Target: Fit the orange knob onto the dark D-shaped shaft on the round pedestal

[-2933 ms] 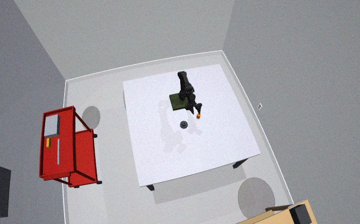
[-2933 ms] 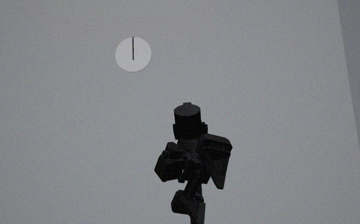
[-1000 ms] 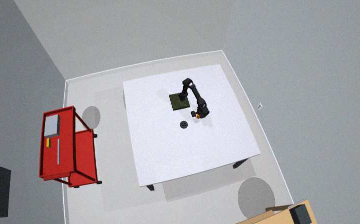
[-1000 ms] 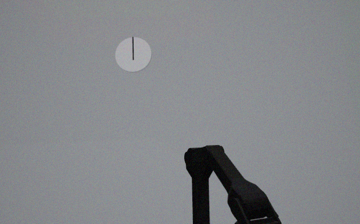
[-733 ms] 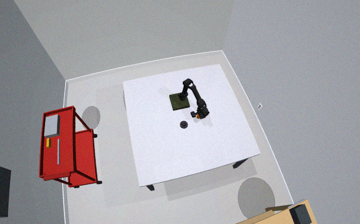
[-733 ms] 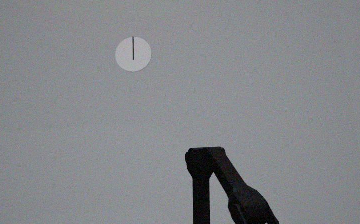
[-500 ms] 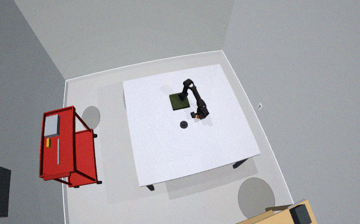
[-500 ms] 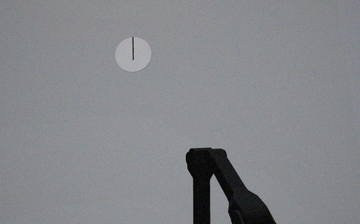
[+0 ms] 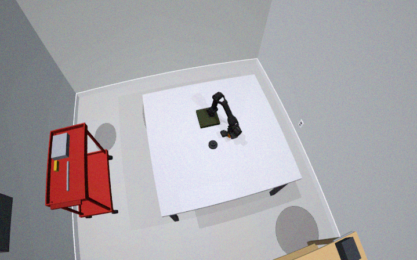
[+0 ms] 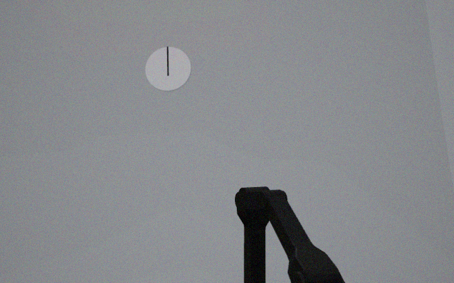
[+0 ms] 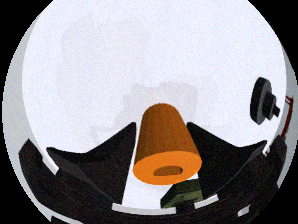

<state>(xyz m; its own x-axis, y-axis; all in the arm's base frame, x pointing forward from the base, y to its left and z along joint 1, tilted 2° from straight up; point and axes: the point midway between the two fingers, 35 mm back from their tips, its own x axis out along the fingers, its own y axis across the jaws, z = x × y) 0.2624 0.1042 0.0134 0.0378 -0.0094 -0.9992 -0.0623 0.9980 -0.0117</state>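
Now: gripper tip 50 mm short of the dark round pedestal, 180 mm to the left of it and 20 mm below it. From my gripper tip the other things lie so: orange knob (20 mm above).
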